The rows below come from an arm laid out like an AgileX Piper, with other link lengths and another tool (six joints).
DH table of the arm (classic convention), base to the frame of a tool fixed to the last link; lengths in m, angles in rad. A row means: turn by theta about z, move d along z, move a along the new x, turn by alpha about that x. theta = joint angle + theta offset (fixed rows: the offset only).
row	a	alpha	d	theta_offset
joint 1	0	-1.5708	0.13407	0
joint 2	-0.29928	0	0	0.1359
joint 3	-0.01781	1.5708	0	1.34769
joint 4	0	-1.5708	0.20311	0
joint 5	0	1.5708	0	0
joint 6	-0.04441	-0.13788	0.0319	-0.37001
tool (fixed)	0	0	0.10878	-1.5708
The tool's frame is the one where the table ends.
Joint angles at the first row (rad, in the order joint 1, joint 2, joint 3, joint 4, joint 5, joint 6):
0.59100, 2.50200, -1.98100, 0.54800, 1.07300, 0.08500
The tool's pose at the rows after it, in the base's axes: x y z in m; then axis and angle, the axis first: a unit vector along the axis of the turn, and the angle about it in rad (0 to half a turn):
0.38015 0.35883 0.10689 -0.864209 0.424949 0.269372 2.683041
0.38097 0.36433 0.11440 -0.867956 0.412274 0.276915 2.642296
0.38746 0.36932 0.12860 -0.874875 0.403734 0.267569 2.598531
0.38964 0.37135 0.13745 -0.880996 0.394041 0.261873 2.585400
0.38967 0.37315 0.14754 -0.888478 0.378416 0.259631 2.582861
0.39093 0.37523 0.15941 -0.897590 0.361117 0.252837 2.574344
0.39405 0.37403 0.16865 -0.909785 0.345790 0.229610 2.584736
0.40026 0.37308 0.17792 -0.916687 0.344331 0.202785 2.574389
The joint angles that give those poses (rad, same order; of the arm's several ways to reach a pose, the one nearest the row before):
0.59001, 2.50298, -1.98098, 0.64400, 1.07299, 0.01800
0.59000, 2.50599, -2.00095, 0.68401, 1.07497, -0.02003
0.59000, 2.50700, -2.05699, 0.68701, 1.07999, -0.02101
0.59000, 2.50701, -2.09601, 0.67700, 1.09900, -0.02000
0.59001, 2.50799, -2.14599, 0.66300, 1.14100, -0.01999
0.59001, 2.51201, -2.21002, 0.64600, 1.18300, -0.01999
0.59000, 2.51504, -2.27512, 0.59198, 1.22006, -0.01095
0.58999, 2.51400, -2.32199, 0.54900, 1.22100, 0.00799

